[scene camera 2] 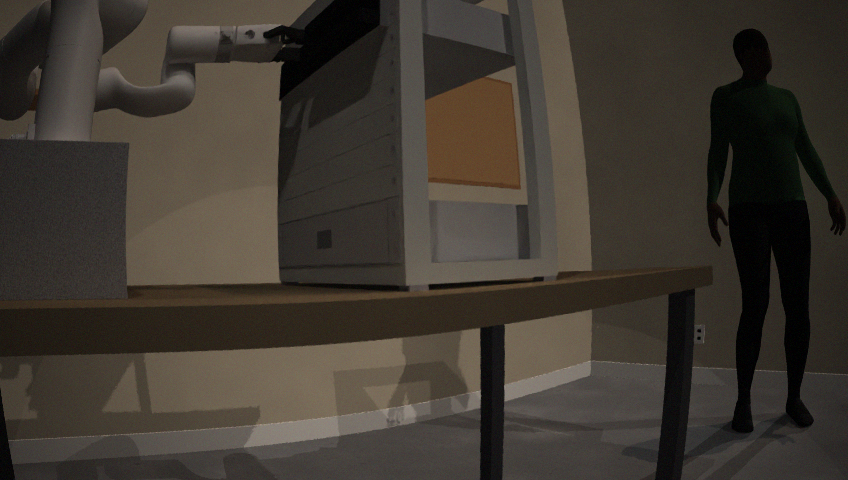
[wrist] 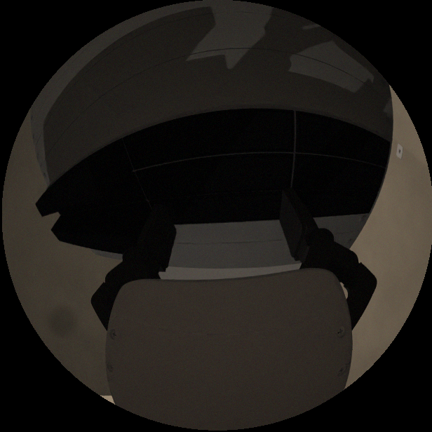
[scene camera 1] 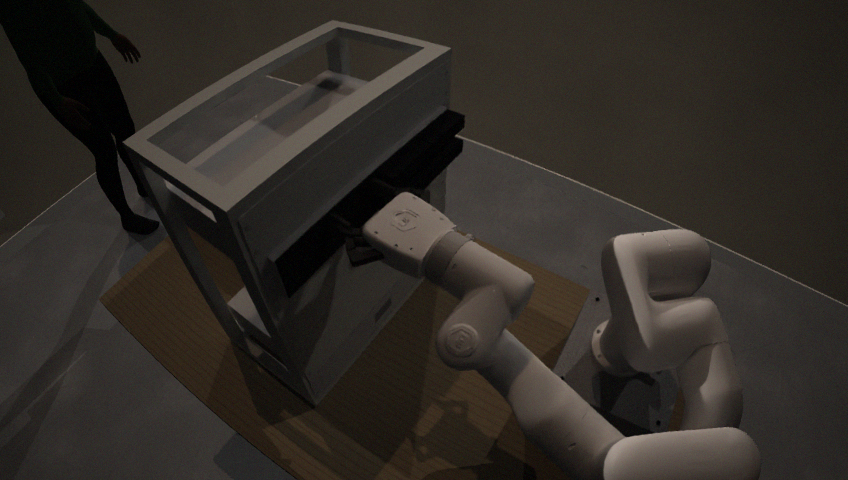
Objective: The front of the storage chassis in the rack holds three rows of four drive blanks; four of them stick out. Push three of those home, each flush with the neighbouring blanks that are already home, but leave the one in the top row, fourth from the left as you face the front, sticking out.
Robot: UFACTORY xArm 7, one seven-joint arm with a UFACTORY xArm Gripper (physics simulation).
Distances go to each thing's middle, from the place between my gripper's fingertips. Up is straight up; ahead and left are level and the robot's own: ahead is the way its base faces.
Labels:
Right now my hand is 150 mm short of the rack [scene camera 2: 353,205], 40 mm to the left of it and 170 mm above it.

